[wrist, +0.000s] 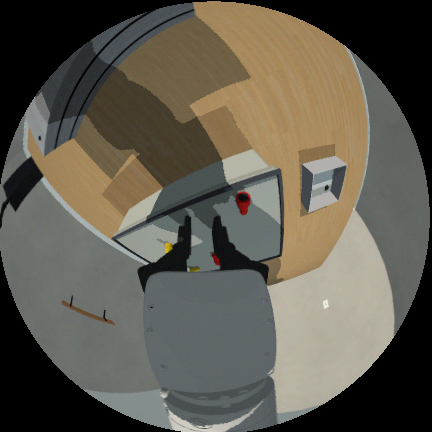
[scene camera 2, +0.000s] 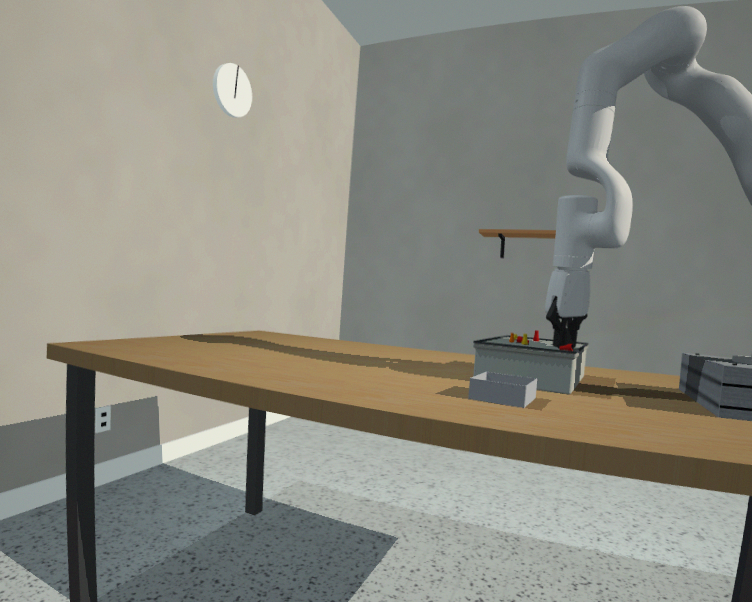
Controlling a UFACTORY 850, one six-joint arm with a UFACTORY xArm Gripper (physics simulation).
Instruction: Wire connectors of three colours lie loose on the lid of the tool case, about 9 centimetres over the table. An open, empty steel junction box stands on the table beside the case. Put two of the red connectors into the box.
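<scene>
My gripper (scene camera 2: 565,341) (wrist: 201,223) is partly open and empty, low over the lid of the tool case (scene camera 2: 525,370) (wrist: 260,230). A red connector (scene camera 2: 566,347) (wrist: 243,201) lies on the lid near the case's edge, outside the fingers, to their right in the wrist view. Another red connector (wrist: 216,259) shows partly beside the right finger. A yellow connector (wrist: 168,248) is left of the left finger, and another yellow one (wrist: 194,270) is partly hidden by the gripper body. In the scene view a red connector (scene camera 2: 536,335) stands upright. The junction box (scene camera 2: 498,391) (wrist: 325,164) stands open and empty beside the case.
A grey slatted box (scene camera 2: 721,384) (wrist: 82,80) stands on the wooden table (scene camera 2: 301,376) (wrist: 300,65), on the far side of the case from the junction box. A wall shelf (scene camera 2: 520,234) (wrist: 87,313) hangs behind the table.
</scene>
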